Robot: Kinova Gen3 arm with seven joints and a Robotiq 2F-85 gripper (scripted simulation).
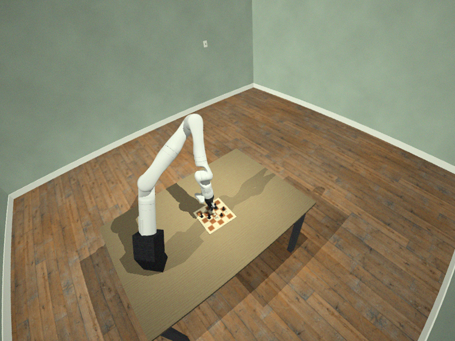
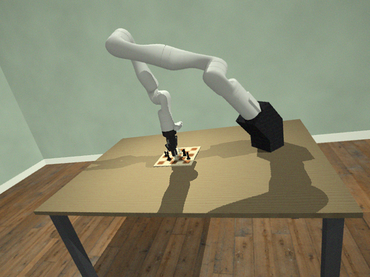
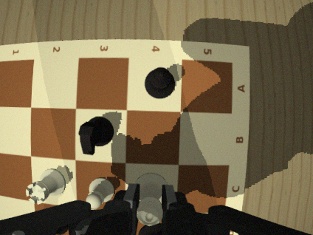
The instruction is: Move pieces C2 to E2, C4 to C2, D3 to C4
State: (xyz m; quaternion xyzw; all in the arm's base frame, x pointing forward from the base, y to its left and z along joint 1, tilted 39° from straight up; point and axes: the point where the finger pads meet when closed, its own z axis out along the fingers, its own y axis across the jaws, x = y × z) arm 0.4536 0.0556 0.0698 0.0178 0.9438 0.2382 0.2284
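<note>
My gripper is now 40 mm to the left of the chessboard and 40 mm above it. From my hand the other things lie so: black knight: 40 mm to the right, 40 mm behind, 20 mm below.
</note>
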